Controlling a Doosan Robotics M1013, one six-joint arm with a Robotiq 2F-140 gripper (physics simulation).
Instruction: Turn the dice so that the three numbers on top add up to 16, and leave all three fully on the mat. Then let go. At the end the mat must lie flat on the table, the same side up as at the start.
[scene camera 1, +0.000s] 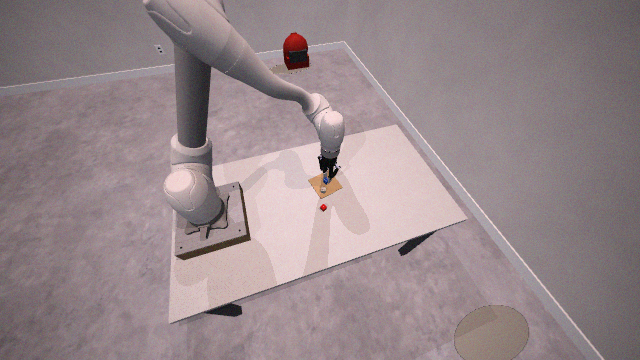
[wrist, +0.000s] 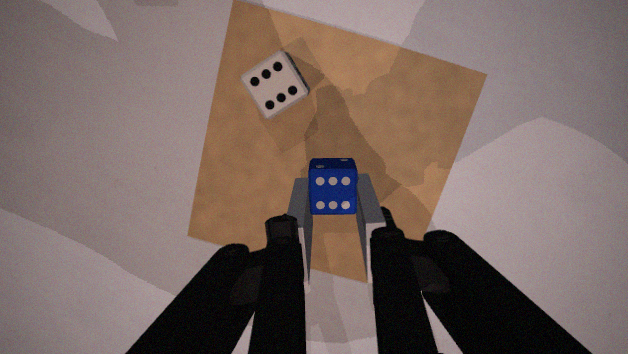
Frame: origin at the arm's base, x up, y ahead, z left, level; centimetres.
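Seen in the pictures: gripper, fingertip midpoint: (scene camera 1: 327, 180) (wrist: 333, 198); arm's base at its link origin: (scene camera 1: 208, 213).
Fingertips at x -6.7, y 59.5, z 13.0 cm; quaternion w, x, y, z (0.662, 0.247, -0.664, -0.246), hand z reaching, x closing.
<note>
Offsets run from my fingertips to a thing's top centre. Level surfaces: height alone.
My gripper (scene camera 1: 328, 178) (wrist: 333, 198) is shut on the blue die {dx +1.8, dy -0.7, dz -0.6 cm} (scene camera 1: 325, 181) (wrist: 333, 192), low over the near part of the mat in the wrist view. The die's face toward the wrist camera shows six pips. Whether it touches the mat is unclear. The white die {dx +1.8, dy -3.4, dz -6.1 cm} (scene camera 1: 323, 190) (wrist: 275, 85) lies on the mat with six on top, near the mat's upper left corner in the wrist view. The tan square mat {dx -0.7, dy -1.4, dz -1.5 cm} (scene camera 1: 334, 188) (wrist: 425, 105) lies flat. The red die {dx +1.4, dy -5.3, dz -16.3 cm} (scene camera 1: 323, 207) lies off the mat on the table; its top number is too small to read.
The white table {dx -1.1 cm} (scene camera 1: 400, 200) extends around the mat. The arm's base plate (scene camera 1: 212, 245) is at the table's left end in the scene view. A red object with a dark panel (scene camera 1: 295, 50) stands on the floor beyond the table.
</note>
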